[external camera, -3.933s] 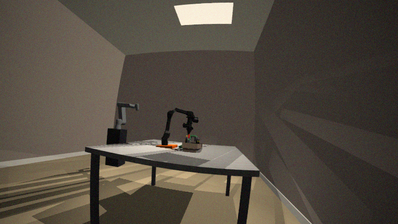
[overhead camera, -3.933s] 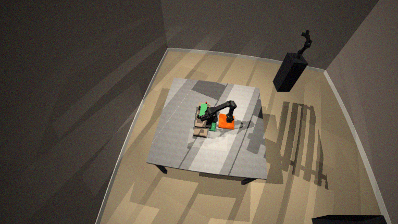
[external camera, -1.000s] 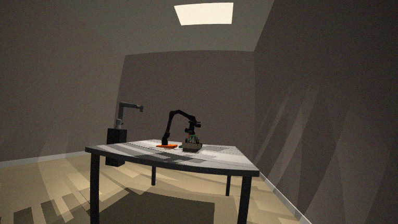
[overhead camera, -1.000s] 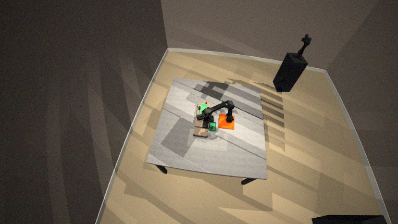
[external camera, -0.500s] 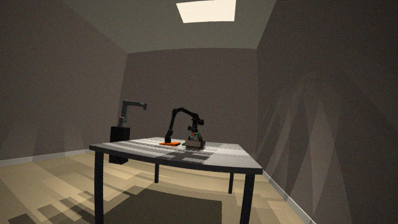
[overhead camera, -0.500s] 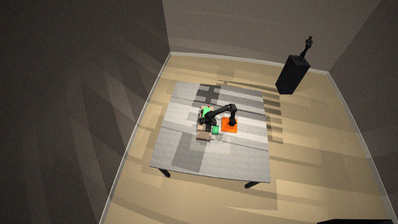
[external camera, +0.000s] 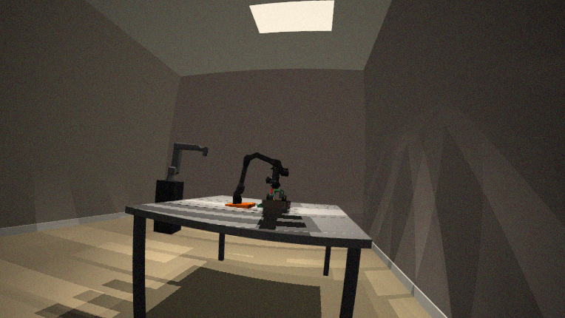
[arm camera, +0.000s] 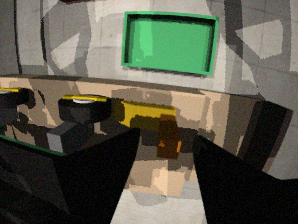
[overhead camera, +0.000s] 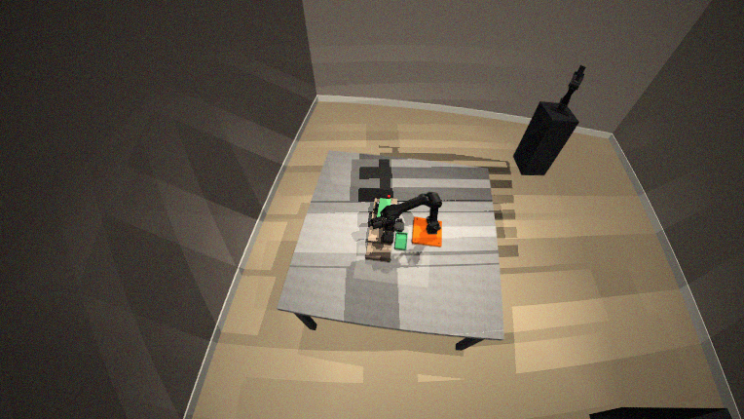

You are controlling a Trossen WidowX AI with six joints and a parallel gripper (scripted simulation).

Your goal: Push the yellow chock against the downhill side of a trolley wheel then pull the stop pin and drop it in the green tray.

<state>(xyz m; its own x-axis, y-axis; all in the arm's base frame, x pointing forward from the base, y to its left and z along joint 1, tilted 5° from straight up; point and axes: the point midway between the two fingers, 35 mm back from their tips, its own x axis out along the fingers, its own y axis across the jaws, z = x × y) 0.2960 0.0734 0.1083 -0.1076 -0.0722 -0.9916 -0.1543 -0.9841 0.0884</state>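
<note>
Now: gripper tip 30 mm above the yellow chock and 20 mm to the left of it. Also, from my gripper tip: green tray 120 mm below, 80 mm behind; then tan ramp 140 mm to the right, 70 mm below, 30 mm ahead; then green trolley 140 mm to the right, 30 mm ahead.
</note>
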